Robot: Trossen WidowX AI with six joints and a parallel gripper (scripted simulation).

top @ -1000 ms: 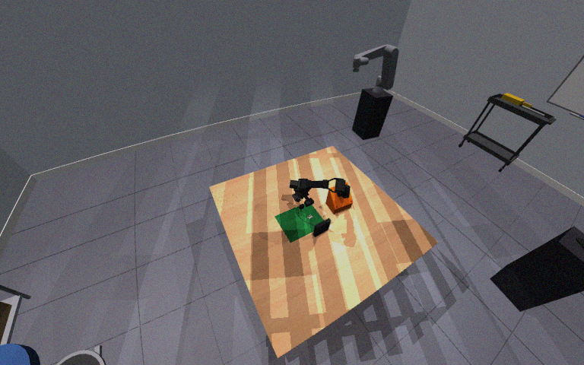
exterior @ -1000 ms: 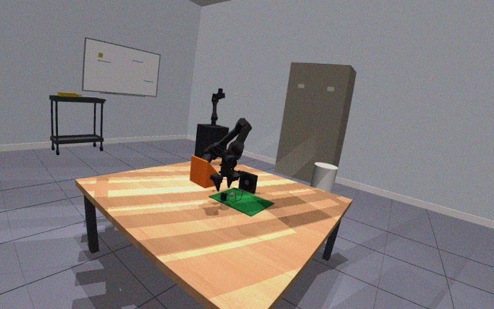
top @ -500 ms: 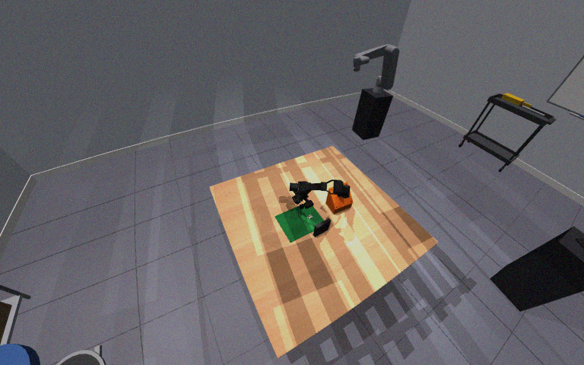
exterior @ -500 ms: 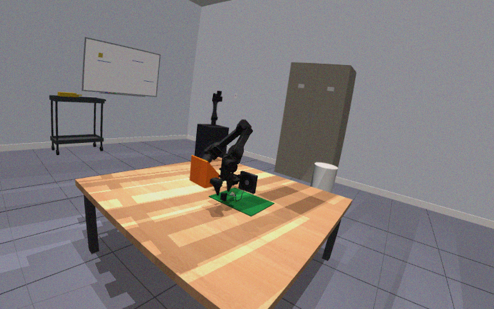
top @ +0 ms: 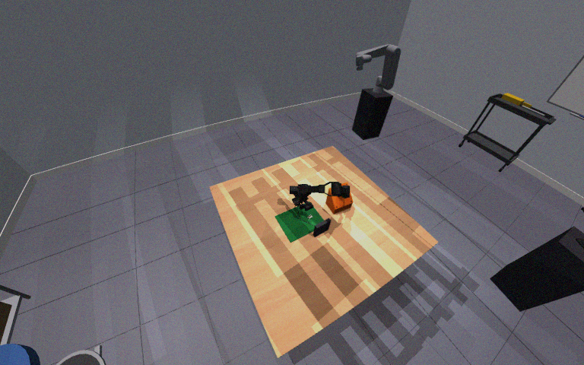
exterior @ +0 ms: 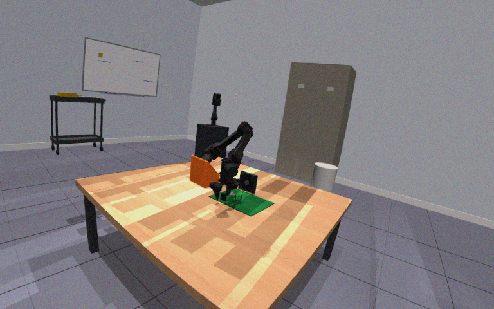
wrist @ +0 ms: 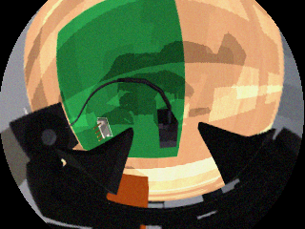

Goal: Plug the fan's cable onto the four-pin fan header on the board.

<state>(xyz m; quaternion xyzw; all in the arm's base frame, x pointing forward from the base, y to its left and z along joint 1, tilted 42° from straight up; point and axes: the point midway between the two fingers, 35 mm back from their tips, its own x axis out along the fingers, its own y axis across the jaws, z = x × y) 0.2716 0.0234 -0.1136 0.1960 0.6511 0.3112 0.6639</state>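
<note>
Right now my gripper tip is 10 mm short of the black four-pin plug. Round my gripper tip: black fan 40 mm behind, 240 mm to the left, 40 mm above; green board 60 mm ahead, 100 mm to the left, 30 mm below.
</note>
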